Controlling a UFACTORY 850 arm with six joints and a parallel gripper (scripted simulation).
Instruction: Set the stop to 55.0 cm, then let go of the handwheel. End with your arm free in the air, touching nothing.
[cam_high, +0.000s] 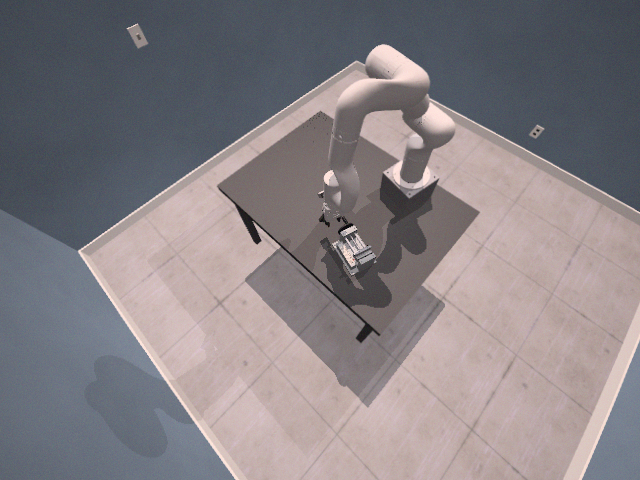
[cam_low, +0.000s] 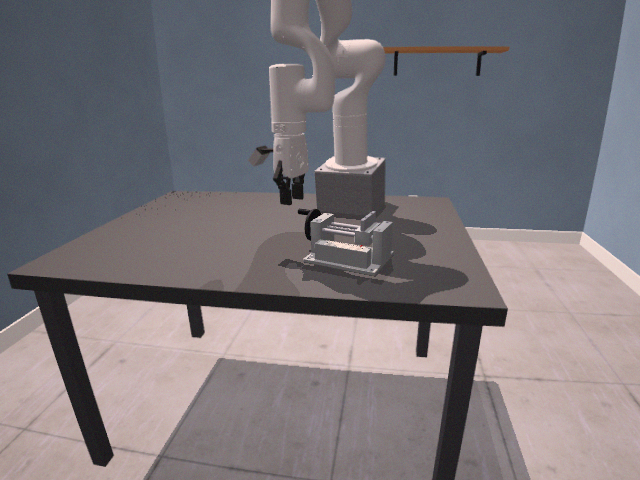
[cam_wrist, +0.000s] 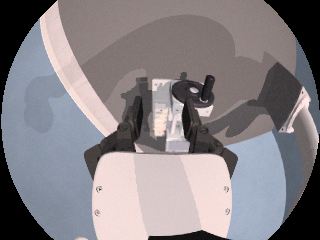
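The dark handle is 7 cm behind my hand, 2 cm to the left of it and 7 cm below it. From my hand the other things lie so: black handwheel (7 cm behind, 3 cm to the left, 8 cm below); grey stop fixture (19 cm to the left, 8 cm below).
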